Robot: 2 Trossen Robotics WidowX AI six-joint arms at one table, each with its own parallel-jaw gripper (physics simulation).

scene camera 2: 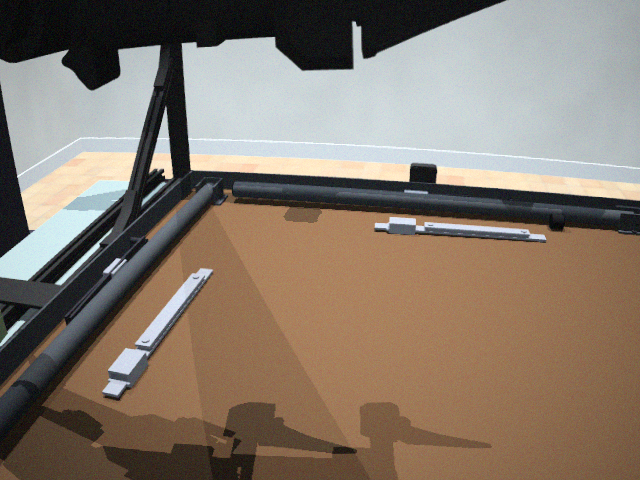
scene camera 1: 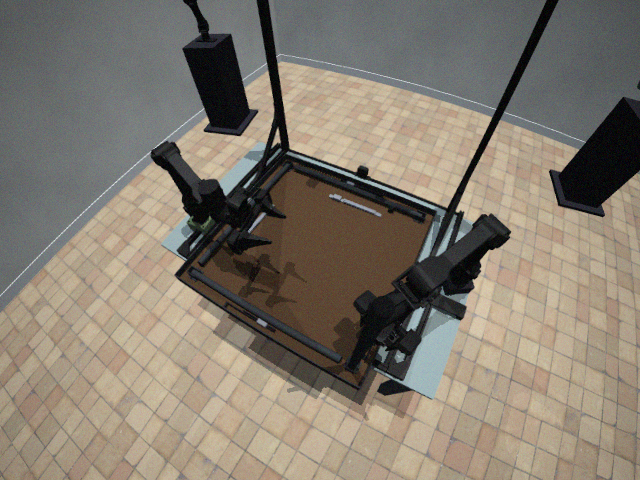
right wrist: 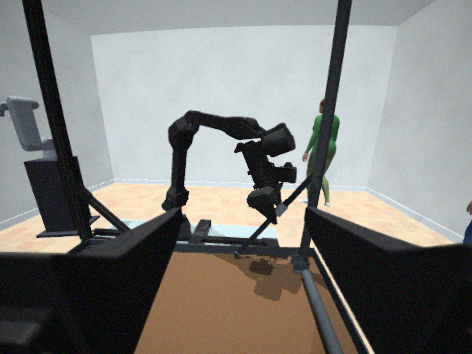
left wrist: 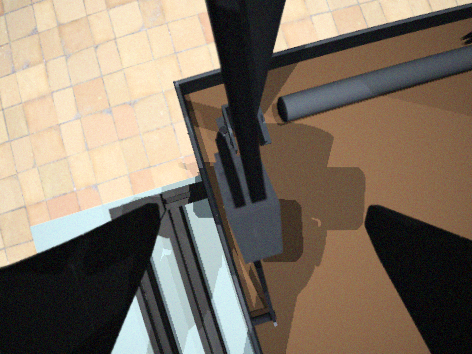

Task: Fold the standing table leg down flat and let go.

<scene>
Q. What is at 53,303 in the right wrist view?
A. My right gripper.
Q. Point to a brown tabletop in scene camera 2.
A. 317,340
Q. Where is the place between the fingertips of my right gripper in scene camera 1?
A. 278,229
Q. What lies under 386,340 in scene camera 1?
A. My left gripper.
</scene>
